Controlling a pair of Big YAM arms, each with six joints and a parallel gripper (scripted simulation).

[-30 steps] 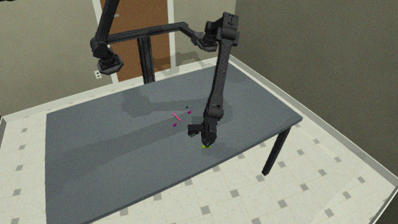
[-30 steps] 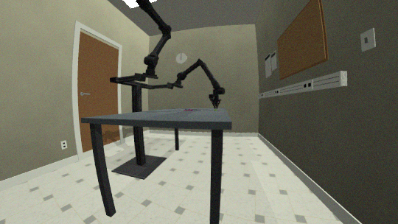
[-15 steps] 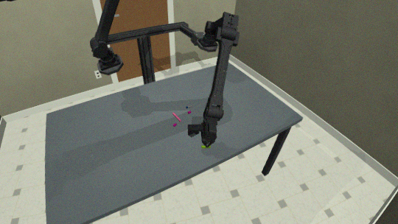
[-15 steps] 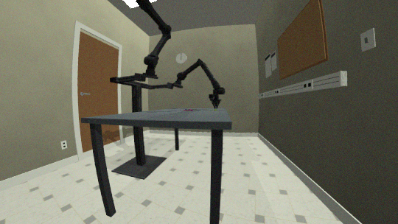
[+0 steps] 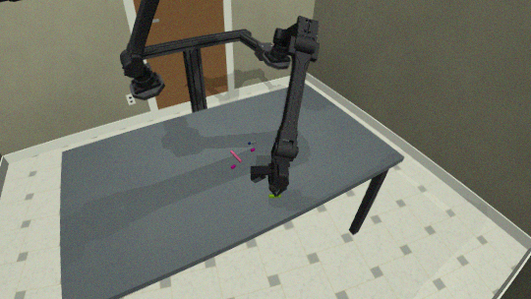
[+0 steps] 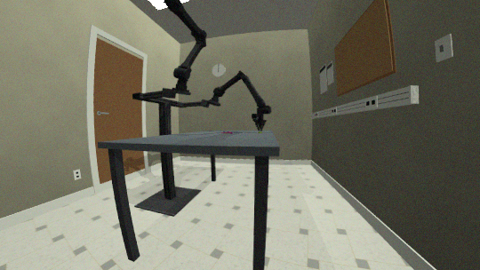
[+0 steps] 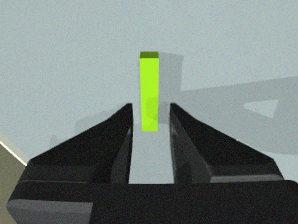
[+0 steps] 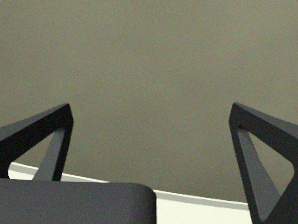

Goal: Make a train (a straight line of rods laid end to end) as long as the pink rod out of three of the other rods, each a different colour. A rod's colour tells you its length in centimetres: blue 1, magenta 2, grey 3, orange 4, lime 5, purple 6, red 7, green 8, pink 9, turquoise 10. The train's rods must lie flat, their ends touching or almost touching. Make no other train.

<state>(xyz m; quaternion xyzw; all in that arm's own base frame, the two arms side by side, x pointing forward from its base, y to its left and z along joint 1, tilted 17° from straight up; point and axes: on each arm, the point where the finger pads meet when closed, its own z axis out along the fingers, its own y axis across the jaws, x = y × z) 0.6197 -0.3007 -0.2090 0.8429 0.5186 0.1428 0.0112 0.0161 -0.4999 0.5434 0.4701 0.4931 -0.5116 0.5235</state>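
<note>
Now: left hand 2 cm above the lime rod. Also, from my left hand: pink rod (30 cm behind, 6 cm to the right, 2 cm below).
</note>
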